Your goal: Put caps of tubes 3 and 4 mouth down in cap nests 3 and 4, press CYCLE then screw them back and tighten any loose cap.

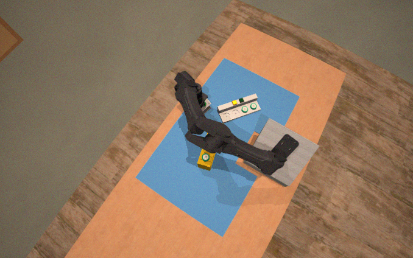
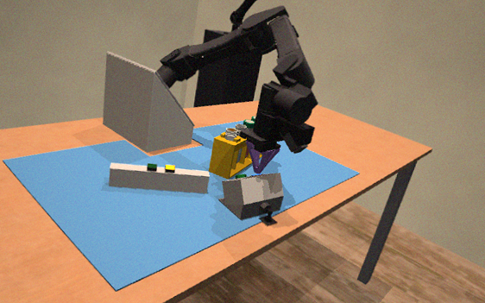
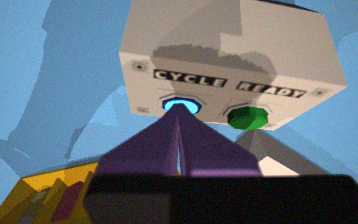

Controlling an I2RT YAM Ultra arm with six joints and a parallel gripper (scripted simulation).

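Now: hand 1 cm above the blue key. Also, from my hand: green key: 5 cm to the right, 1 cm below; then cap 3: 18 cm behind, 17 cm to the right, 6 cm below; then cap 2: 17 cm behind, 13 cm to the left, 4 cm above.
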